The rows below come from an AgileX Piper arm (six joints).
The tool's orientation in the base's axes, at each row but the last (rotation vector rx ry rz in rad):
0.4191, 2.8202, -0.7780
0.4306, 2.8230, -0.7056
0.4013, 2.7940, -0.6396
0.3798, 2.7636, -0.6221
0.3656, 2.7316, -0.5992
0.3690, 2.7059, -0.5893
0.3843, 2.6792, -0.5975
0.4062, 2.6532, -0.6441
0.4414, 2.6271, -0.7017
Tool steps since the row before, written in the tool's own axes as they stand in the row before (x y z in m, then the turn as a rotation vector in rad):
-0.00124, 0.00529, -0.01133, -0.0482, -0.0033, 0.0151
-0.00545, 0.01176, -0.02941, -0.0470, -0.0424, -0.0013
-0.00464, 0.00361, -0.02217, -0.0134, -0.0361, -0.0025
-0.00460, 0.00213, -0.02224, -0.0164, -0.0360, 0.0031
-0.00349, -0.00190, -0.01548, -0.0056, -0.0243, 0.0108
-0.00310, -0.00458, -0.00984, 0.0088, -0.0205, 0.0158
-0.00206, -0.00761, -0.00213, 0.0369, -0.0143, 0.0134
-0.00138, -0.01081, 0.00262, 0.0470, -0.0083, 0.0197
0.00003, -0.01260, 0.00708, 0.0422, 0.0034, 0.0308
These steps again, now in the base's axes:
0.00168, 0.01002, 0.00739, 0.0459, -0.0212, 0.0009
0.00538, 0.02293, 0.02187, 0.0301, -0.0460, 0.0315
0.00157, 0.01222, 0.01935, 0.0006, -0.0329, 0.0201
0.00017, 0.01098, 0.01999, 0.0046, -0.0359, 0.0162
-0.00130, 0.00455, 0.01527, 0.0003, -0.0271, 0.0015
-0.00137, -0.00023, 0.01120, -0.0102, -0.0235, -0.0097
-0.00134, -0.00605, 0.00532, -0.0339, -0.0119, -0.0213
-0.00190, -0.01076, 0.00251, -0.0389, -0.0079, -0.0330
-0.00295, -0.01414, -0.00055, -0.0270, -0.0051, -0.0446

